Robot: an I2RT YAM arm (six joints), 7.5 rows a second.
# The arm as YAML. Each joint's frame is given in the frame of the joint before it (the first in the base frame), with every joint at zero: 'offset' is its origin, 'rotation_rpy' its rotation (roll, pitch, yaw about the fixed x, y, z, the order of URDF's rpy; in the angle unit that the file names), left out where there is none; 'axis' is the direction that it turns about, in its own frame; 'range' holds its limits. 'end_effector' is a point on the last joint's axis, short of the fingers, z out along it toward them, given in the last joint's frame.
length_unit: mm
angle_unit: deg
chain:
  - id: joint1
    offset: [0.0, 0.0, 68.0]
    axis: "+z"
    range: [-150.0, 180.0]
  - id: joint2
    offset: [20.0, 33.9, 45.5]
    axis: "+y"
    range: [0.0, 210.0]
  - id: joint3
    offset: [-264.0, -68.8, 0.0]
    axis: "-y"
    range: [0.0, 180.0]
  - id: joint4
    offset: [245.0, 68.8, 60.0]
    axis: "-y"
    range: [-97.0, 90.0]
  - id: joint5
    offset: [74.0, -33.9, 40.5]
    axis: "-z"
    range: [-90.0, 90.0]
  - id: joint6
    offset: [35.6, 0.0, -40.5]
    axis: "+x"
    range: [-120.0, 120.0]
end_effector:
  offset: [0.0, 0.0, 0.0]
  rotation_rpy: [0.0, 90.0, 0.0]
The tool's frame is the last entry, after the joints.
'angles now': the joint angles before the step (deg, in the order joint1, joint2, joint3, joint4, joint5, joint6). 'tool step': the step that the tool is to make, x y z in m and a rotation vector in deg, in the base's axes. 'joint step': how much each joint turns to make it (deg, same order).
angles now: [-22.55, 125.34, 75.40, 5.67, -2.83, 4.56]
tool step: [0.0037, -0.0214, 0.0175, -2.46, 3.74, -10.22]
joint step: [-1.59, 0.34, 6.24, -8.46, 8.72, 3.54]
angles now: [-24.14, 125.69, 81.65, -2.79, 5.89, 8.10]
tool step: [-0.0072, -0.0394, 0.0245, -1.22, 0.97, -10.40]
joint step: [-4.28, 0.00, 6.45, -7.29, 5.27, 3.50]
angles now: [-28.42, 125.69, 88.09, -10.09, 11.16, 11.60]
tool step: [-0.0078, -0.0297, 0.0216, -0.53, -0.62, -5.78]
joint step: [-3.39, 0.00, 5.08, -4.64, 1.72, 1.70]
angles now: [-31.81, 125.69, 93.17, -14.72, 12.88, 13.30]
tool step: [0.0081, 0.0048, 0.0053, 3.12, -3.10, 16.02]
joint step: [-0.05, 0.00, 0.83, 1.04, -14.23, -8.68]
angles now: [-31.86, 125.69, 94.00, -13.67, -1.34, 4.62]
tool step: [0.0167, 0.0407, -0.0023, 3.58, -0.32, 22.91]
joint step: [4.02, 0.00, 0.23, -3.60, -15.31, -11.72]
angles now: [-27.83, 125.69, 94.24, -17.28, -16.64, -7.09]
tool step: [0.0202, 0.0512, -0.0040, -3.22, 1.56, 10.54]
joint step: [6.51, 0.27, -0.01, -1.40, 0.10, -5.62]
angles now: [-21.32, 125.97, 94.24, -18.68, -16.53, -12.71]
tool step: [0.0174, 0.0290, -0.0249, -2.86, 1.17, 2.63]
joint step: [4.13, 3.51, 0.10, 3.04, 3.33, -0.83]
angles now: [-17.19, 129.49, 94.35, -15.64, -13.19, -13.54]
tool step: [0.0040, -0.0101, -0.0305, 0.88, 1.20, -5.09]
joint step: [-0.81, 4.26, 0.17, 3.45, 2.32, 3.71]
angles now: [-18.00, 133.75, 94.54, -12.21, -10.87, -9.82]
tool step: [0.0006, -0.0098, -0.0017, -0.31, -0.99, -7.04]
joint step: [-0.76, 0.50, 0.00, 2.30, 3.98, 4.91]
